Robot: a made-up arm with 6 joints. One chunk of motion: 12 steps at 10 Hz.
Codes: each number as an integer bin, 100 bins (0 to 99) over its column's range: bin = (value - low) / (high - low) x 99, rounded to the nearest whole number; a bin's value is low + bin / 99 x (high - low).
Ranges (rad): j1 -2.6..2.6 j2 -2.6..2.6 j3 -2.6..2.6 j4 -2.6..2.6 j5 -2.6..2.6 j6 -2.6..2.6
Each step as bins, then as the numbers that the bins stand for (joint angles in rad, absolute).
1 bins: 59 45 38 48 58 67
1 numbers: 0.4990 -0.2364 -0.6040 -0.0788 0.4465 0.9192
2 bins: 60 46 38 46 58 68
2 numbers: 0.5515 -0.1838 -0.6040 -0.1838 0.4465 0.9717
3 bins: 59 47 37 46 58 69
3 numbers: 0.4990 -0.1313 -0.6566 -0.1838 0.4465 1.0242
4 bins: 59 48 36 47 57 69
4 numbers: 0.4990 -0.0788 -0.7091 -0.1313 0.3939 1.0242
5 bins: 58 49 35 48 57 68
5 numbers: 0.4465 -0.0263 -0.7616 -0.0788 0.3939 0.9717
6 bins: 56 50 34 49 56 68
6 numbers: 0.3414 0.0263 -0.8141 -0.0263 0.3414 0.9717
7 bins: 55 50 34 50 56 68
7 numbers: 0.2889 0.0263 -0.8141 0.0263 0.3414 0.9717
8 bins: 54 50 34 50 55 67
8 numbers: 0.2364 0.0263 -0.8141 0.0263 0.2889 0.9192
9 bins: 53 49 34 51 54 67
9 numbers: 0.1838 -0.0263 -0.8141 0.0788 0.2364 0.9192
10 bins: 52 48 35 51 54 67
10 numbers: 0.1313 -0.0788 -0.7616 0.0788 0.2364 0.9192
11 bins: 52 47 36 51 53 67
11 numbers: 0.1313 -0.1313 -0.7091 0.0788 0.1838 0.9192
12 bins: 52 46 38 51 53 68
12 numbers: 0.1313 -0.1838 -0.6040 0.0788 0.1838 0.9717
